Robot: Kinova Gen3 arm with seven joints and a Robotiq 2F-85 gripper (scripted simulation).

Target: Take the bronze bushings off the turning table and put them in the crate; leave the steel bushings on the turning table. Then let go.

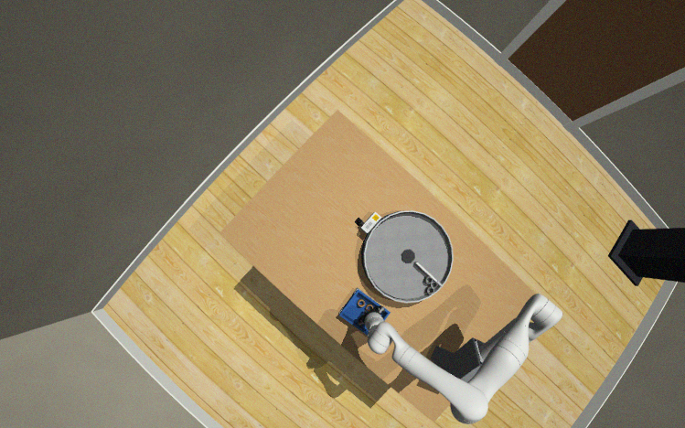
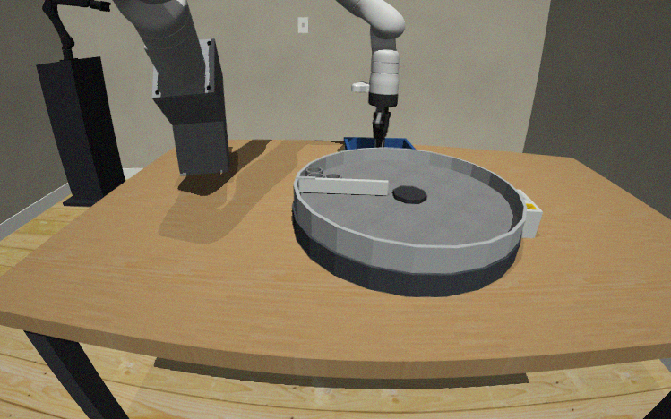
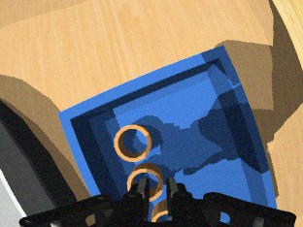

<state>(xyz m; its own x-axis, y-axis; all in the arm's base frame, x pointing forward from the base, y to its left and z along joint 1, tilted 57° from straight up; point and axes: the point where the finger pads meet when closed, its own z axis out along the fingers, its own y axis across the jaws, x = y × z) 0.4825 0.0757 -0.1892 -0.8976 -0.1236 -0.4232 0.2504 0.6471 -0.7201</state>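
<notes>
My hand is 20 mm to the right of the blue crate and 30 mm above it. Round my hand: grey turning table 30 mm ahead, 310 mm to the right, 10 mm below.
</notes>
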